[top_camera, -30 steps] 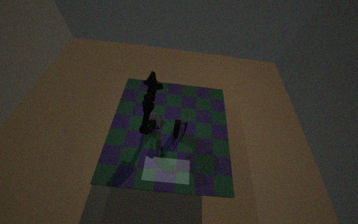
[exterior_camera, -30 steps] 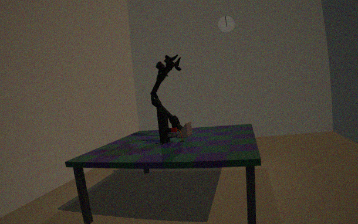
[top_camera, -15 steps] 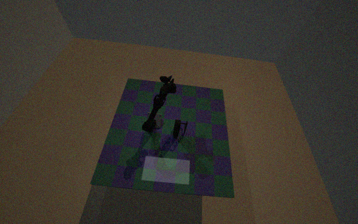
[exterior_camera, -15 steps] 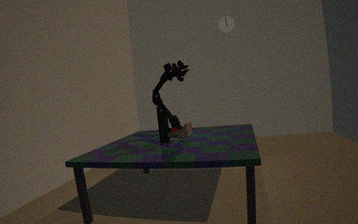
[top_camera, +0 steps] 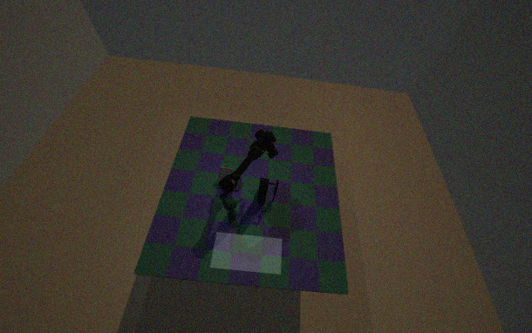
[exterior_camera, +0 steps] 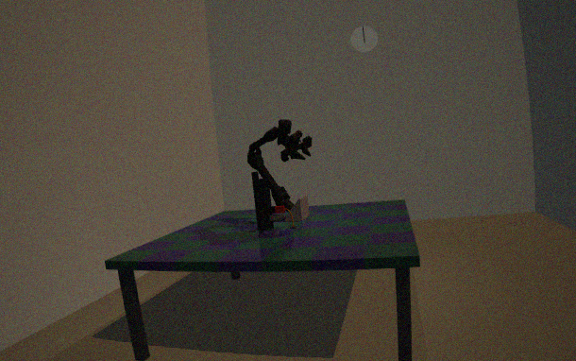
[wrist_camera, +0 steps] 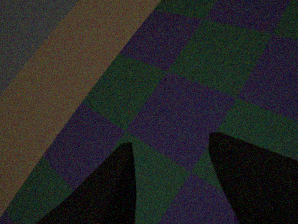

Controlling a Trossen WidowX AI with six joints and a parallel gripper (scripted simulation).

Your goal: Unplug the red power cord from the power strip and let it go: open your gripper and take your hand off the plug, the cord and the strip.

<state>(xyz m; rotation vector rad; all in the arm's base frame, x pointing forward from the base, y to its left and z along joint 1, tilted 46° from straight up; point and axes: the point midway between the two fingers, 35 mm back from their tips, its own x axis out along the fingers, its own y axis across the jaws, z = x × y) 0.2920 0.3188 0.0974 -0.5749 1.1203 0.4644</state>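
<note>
Now: gripper tip 20 mm past the red plug, 190 mm to the left of it and 240 mm above it. The rest, counted from my gripper tip: dark upright post (20 mm behind, 290 mm to the right, 200 mm below).
</note>
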